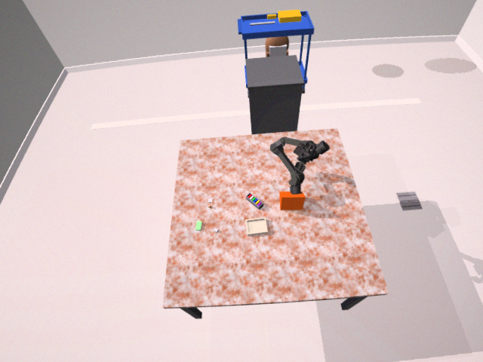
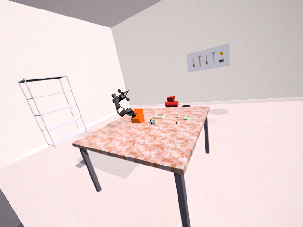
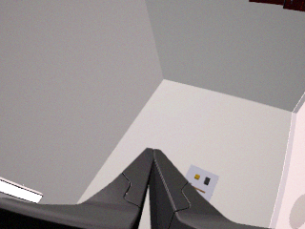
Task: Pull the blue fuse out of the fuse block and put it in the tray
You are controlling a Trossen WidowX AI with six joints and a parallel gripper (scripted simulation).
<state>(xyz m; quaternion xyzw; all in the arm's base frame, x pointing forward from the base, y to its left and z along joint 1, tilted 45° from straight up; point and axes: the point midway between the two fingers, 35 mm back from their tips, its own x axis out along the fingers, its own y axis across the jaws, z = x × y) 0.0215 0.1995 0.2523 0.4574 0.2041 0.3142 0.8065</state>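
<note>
Right now my gripper tip is 250 mm short of the blue fuse, 10 mm to the right of it and 410 mm above it. From my gripper tip the other things lie so: tray 260 mm ahead, 190 mm to the left, 440 mm below.
</note>
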